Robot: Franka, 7 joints.
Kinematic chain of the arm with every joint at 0, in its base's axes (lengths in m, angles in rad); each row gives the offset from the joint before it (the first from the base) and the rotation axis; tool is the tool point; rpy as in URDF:
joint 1: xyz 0 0 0.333 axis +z
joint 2: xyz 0 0 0 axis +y
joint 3: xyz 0 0 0.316 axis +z
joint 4: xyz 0.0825 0 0 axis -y
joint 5: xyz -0.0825 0 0.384 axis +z
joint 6: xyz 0 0 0 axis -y
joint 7: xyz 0.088 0 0 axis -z
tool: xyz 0 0 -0.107 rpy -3.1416 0 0
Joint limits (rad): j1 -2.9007..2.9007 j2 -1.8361..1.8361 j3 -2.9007..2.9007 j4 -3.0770..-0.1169 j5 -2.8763..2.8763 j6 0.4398..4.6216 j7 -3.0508..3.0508
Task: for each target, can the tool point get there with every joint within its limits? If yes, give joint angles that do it. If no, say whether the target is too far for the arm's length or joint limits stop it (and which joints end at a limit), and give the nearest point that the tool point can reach.
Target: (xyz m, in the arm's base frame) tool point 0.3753 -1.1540 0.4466
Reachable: no: too far | nearest point 0.2642 -0.8123 0.4130 | short by 0.361 m
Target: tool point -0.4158 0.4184 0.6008
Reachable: yes | joints 1.3534 1.4330 2.1794 -1.8724 -2.2743 1.1454 -1.8214
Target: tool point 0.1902 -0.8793 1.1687
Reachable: no: too far | nearest point 0.1329 -0.6143 0.9169 | short by 0.370 m
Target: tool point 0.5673 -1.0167 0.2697
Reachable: no: too far | nearest point 0.4174 -0.7481 0.2864 | short by 0.308 m
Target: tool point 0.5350 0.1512 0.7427
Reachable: yes | joints -0.0772 -0.0520 0.1700 -1.6941 -1.1593 3.3293 -1.5812
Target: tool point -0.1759 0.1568 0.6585
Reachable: yes | joints 2.0707 -1.2162 0.3913 -2.7583 1.0364 3.1082 2.4399
